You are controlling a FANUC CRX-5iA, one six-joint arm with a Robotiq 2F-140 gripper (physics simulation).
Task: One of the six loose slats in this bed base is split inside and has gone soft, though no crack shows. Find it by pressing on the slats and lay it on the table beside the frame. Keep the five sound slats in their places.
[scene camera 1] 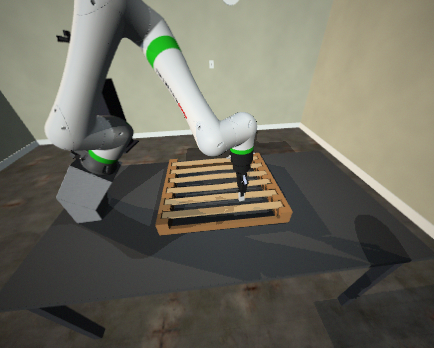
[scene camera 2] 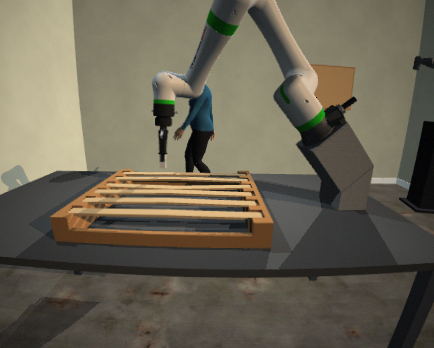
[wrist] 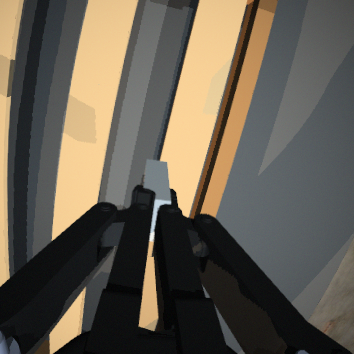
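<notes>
The orange-brown bed frame (scene camera 1: 225, 226) (scene camera 2: 160, 239) (wrist: 240, 110) lies on the dark table (scene camera 1: 100, 265) (scene camera 2: 320, 235). Six pale slats lie across it, side by side. My gripper (scene camera 1: 242, 197) (scene camera 2: 163, 164) (wrist: 154, 176) is shut and empty, pointing down. It hangs a little above the end slat (scene camera 1: 215, 210) (scene camera 2: 190, 173) (wrist: 200, 75), which is nearest in scene camera 1 and farthest in scene camera 2. In the wrist view the tips overlap this slat's left edge. The neighbouring slat (wrist: 100, 50) lies to their left. No crack shows. Contact is not visible.
The arm's grey base block (scene camera 1: 85, 192) (scene camera 2: 345, 170) stands on the table beside the frame, left in scene camera 1 and right in scene camera 2. A person in a blue top (scene camera 2: 200, 115) stands beyond the table in scene camera 2.
</notes>
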